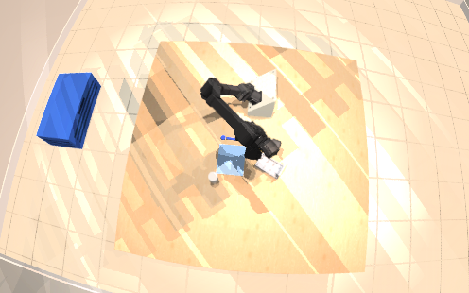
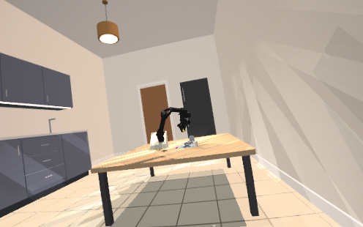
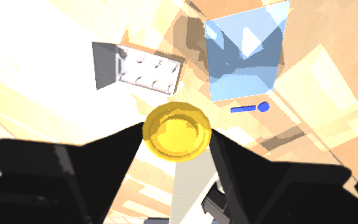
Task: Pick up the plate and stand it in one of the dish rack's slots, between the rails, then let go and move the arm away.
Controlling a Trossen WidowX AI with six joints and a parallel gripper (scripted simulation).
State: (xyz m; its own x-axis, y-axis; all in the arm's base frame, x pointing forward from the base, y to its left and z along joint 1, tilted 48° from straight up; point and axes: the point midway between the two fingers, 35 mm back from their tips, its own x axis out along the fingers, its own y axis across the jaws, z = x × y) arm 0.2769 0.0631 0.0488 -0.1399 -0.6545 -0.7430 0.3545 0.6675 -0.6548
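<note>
My gripper tip is 13 cm above the grey dish rack, 6 cm to the right of it and 5 cm short of it. The rest, counted from my gripper tip: yellow plate: 1 cm above; then white cup: 20 cm to the right, 13 cm below, 12 cm ahead; then blue utensil: 15 cm to the right, 15 cm below, 8 cm behind.
</note>
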